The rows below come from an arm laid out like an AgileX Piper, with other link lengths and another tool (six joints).
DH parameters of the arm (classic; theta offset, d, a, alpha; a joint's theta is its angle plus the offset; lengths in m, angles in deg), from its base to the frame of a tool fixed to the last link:
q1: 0 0.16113 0 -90
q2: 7.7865 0 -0.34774 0
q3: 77.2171 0 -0.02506 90
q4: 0 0.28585 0 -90
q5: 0 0 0 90
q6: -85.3 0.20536 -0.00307 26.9
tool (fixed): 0 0.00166 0 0
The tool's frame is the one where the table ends.
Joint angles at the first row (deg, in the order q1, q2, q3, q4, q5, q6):
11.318 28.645 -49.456 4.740 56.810 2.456
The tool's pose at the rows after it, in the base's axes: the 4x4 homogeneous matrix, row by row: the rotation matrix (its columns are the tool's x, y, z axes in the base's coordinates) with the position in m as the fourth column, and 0 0 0 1 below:
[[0.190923, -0.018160, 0.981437, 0.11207], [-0.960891, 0.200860, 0.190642, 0.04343], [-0.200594, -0.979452, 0.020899, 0.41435], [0, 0, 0, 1]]
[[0.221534, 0.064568, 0.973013, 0.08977], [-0.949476, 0.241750, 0.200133, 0.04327], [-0.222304, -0.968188, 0.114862, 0.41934], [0, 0, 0, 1]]
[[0.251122, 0.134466, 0.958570, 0.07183], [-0.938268, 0.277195, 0.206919, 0.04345], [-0.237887, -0.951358, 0.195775, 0.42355], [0, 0, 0, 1]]
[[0.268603, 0.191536, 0.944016, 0.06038], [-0.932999, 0.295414, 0.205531, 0.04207], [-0.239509, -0.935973, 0.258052, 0.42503], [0, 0, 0, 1]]
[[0.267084, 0.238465, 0.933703, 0.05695], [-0.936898, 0.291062, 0.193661, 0.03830], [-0.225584, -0.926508, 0.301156, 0.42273], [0, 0, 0, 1]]
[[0.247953, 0.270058, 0.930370, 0.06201], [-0.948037, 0.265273, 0.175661, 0.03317], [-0.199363, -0.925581, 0.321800, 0.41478], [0, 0, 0, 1]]
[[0.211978, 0.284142, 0.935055, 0.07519], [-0.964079, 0.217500, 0.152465, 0.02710], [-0.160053, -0.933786, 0.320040, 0.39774], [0, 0, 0, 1]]
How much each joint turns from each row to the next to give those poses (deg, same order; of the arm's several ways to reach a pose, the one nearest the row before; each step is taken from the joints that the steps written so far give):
-0.002 -6.631 1.877 1.198 -0.887 -0.002
0.005 -5.671 1.332 1.523 -1.068 0.004
-0.003 -4.551 1.001 1.403 -1.134 -0.083
-0.002 -3.386 1.117 0.485 -1.389 -0.154
0.002 -2.289 1.624 -0.852 -1.917 -0.169
-0.008 -1.254 2.503 -1.950 -2.494 -0.195
-0.191 -0.547 4.008 -2.925 -3.303 -0.191

